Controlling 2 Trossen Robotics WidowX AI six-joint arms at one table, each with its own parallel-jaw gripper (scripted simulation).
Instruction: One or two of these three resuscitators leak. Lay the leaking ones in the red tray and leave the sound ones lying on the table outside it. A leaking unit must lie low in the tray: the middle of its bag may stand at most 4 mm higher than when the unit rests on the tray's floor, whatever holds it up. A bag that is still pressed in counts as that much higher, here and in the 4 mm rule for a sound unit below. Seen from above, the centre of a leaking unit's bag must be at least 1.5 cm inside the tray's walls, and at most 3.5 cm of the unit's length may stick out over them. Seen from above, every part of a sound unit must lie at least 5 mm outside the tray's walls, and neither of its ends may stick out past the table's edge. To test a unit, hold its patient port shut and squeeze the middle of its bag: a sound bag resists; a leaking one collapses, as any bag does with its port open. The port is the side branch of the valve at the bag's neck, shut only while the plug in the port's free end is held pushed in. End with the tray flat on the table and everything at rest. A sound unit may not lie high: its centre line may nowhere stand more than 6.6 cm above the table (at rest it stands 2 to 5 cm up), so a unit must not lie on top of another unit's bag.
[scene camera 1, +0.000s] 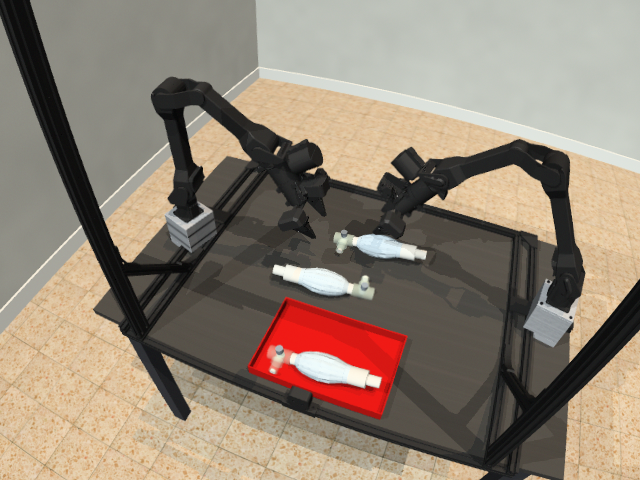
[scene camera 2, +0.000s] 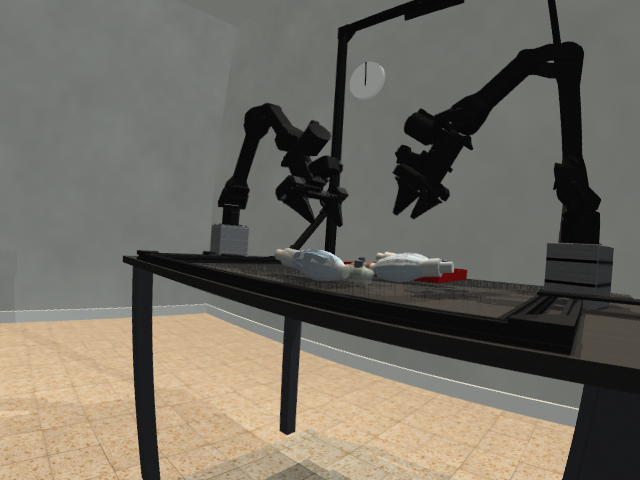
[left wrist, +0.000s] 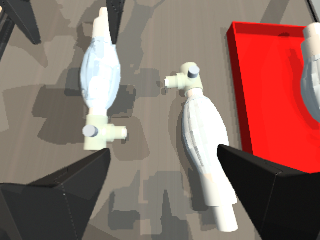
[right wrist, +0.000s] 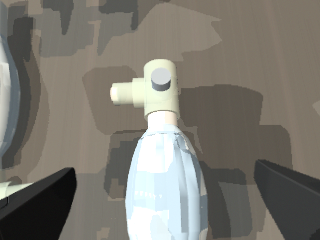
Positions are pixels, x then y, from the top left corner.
left gripper: scene camera 1; scene camera 2 403, 216; left wrist; not seen in the right wrist view (out of frame)
same spot on left gripper: (left wrist: 68, 196) = (scene camera 1: 317, 200)
